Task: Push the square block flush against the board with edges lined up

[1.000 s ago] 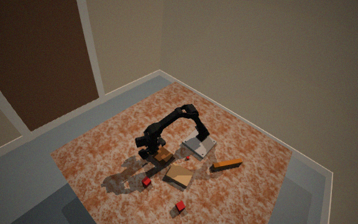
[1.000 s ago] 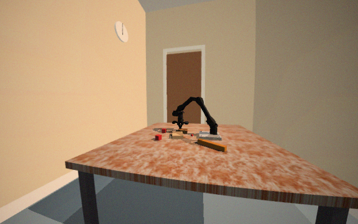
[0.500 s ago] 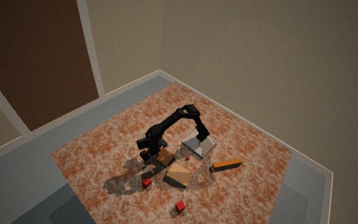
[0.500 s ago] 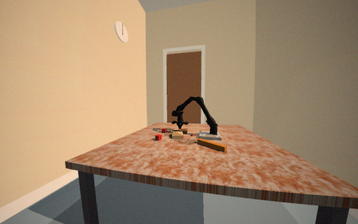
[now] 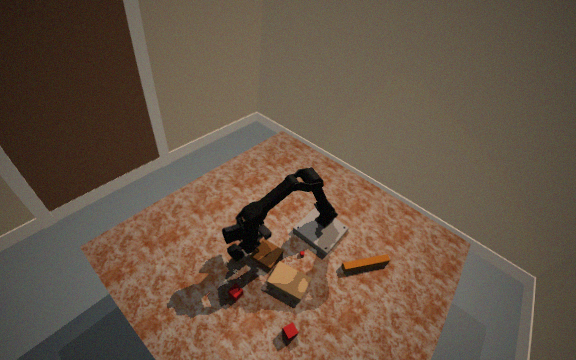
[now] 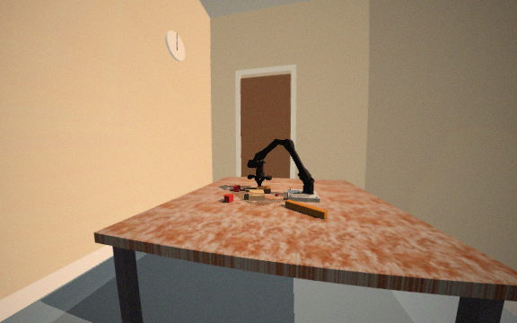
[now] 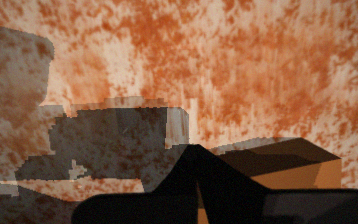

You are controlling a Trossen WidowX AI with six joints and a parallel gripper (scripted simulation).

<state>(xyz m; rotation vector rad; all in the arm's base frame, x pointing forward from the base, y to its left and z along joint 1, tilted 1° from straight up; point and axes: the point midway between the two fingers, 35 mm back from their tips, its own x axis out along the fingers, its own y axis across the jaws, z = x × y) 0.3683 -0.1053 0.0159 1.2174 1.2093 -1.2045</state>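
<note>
Now: gripper tip 50 mm past the square block, 60 mm to the right of it and 10 mm below it. From my gripper tip the other things lie so: long orange board (340 mm behind, 380 mm to the left, 10 mm above); tan board (30 mm behind, 200 mm to the left, 10 mm above); tiny red piece (170 mm behind, 150 mm to the left).
</note>
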